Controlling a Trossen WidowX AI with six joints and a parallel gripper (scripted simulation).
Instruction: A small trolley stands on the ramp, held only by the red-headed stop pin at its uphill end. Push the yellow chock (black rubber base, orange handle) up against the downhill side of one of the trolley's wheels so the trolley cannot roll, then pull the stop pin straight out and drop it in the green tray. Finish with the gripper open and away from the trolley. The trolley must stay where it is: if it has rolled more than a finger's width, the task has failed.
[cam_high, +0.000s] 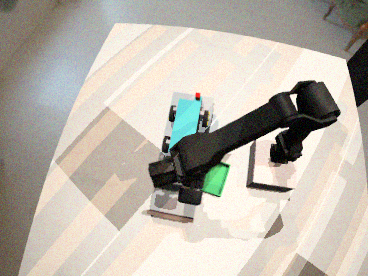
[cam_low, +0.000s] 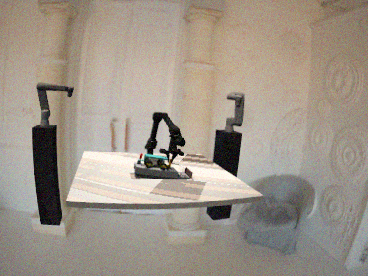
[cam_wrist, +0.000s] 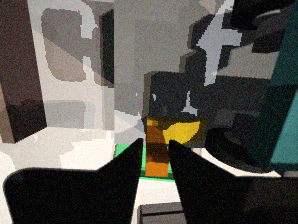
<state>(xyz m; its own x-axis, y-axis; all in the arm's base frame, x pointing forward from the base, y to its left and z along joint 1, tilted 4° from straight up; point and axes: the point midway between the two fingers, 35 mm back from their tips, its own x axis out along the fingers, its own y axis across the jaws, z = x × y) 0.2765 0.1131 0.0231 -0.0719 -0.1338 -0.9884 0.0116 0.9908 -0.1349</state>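
Right now the yellow chock is 2 cm to the right of my gripper tip and 1 cm below it. Also, from my gripper tip: teal trolley: 5 cm ahead, 13 cm to the right, 2 cm above; then green tray: 7 cm behind, 2 cm to the right, 10 cm below; then dark bar: 6 cm ahead, 14 cm to the left, 6 cm below.
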